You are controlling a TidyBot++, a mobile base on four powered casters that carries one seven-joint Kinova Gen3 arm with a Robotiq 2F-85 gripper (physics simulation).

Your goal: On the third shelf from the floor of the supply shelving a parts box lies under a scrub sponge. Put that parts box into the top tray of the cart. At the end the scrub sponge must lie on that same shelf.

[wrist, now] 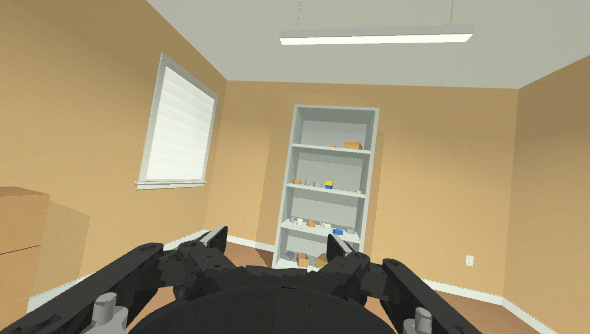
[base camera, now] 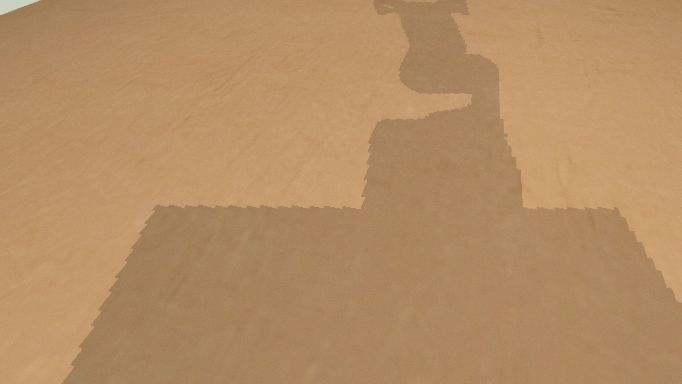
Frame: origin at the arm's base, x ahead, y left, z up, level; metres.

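Where they show: gripper, fingertip midpoint: (wrist: 277,241).
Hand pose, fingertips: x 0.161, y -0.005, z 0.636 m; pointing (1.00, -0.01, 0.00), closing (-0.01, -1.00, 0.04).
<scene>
Each offset is from my fingertips to the top centre of the thing. Level surfaces: height alone.
The supply shelving (wrist: 336,107) stands against the far wall in the wrist view. On its third shelf from the floor {dz -0.057 m} (wrist: 345,193), a small blue parts box {dz -0.002, dx +1.826, dy -0.573 m} (wrist: 329,187) lies under a yellow block, which looks like the scrub sponge {dz +0.043, dx +1.815, dy -0.571 m} (wrist: 329,183). They are small and far off. My gripper (wrist: 277,241) is open, with nothing between its fingers, and is well away from the shelving. The cart does not show in either view.
Orange and grey items stand left of the box on that shelf, with a small pale item at its right end. Other shelves hold more items, including a blue box {dz -0.459, dx +1.684, dy -0.690 m} (wrist: 338,232) and a brown box (wrist: 353,145). A brown cabinet (wrist: 22,220) stands at the left.
</scene>
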